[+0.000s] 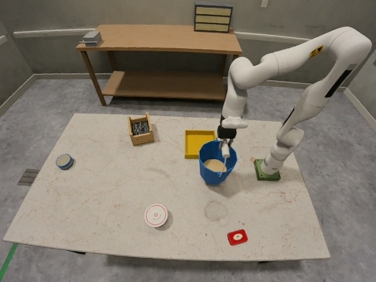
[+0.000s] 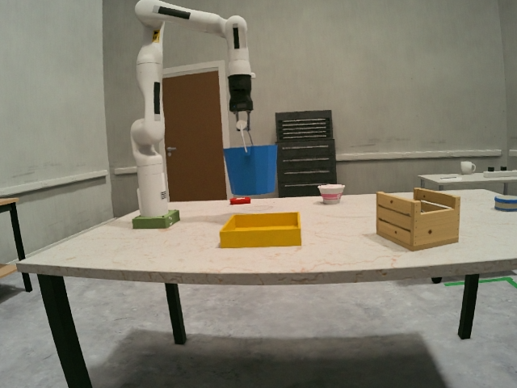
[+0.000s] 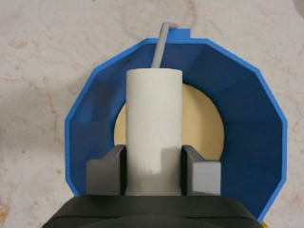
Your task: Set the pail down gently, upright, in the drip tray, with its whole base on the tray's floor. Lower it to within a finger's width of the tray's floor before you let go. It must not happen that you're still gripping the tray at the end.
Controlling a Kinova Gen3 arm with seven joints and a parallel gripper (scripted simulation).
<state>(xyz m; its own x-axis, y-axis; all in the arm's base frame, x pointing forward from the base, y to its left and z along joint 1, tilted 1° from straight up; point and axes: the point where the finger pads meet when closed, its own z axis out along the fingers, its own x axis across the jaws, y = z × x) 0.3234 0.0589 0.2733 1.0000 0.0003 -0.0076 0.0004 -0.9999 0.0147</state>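
Now: hand 1 cm short of the blue pail and 9 cm above it. The rest, counted from my hand: yellow drip tray 7 cm ahead, 24 cm to the right, 30 cm below; then red square piece 9 cm behind, 32 cm to the left, 30 cm below; then pail handle 1 cm ahead, 3 cm below.
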